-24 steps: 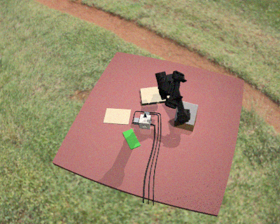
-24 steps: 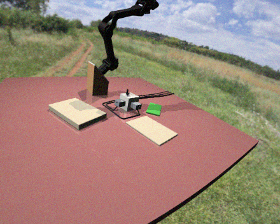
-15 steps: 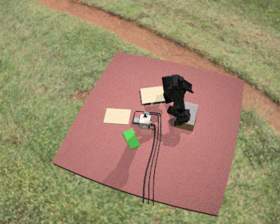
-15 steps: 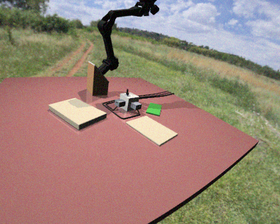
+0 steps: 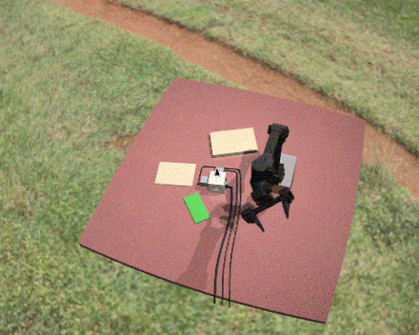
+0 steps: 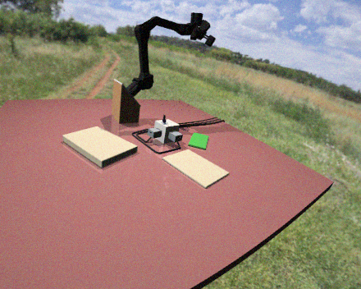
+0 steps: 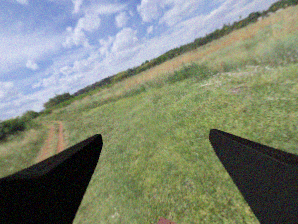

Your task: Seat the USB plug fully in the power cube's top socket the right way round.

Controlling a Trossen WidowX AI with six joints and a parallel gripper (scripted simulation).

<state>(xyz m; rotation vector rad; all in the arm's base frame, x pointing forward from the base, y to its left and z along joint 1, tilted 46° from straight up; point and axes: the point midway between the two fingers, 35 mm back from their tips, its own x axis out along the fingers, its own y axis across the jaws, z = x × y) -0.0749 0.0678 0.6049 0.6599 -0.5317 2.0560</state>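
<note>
My gripper tip is 33 cm short of the usb plug, 48 cm to the left of it and 43 cm above it. The rest, counted from my gripper tip: thin tan sheet: 57 cm ahead, 50 cm to the right, 52 cm below; then green block: 41 cm ahead, 31 cm to the right, 52 cm below; then thick tan slab: 31 cm ahead, 75 cm to the right, 51 cm below.
</note>
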